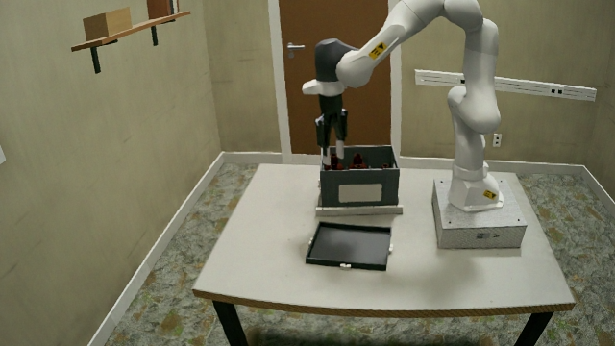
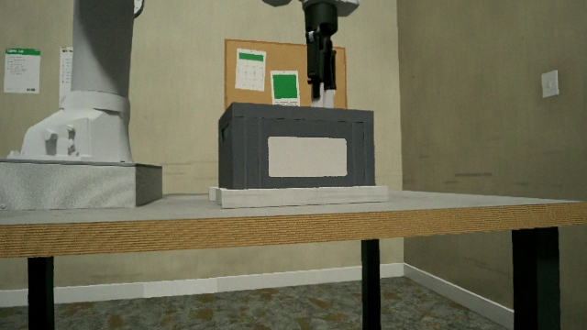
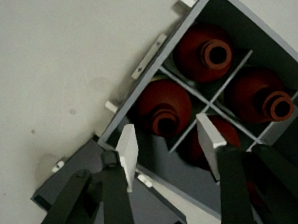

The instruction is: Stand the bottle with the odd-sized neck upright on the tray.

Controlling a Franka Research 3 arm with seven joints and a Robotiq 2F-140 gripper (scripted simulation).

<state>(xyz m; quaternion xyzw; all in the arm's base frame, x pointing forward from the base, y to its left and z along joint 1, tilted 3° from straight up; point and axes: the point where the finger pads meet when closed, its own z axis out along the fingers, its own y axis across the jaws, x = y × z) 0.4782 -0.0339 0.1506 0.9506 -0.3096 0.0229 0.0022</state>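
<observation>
My gripper is now 130 mm above the dark grey crate, 80 mm past it and 50 mm to the left of it. Round my hand: dark tray 230 mm to the left, 200 mm below, 90 mm behind.
</observation>
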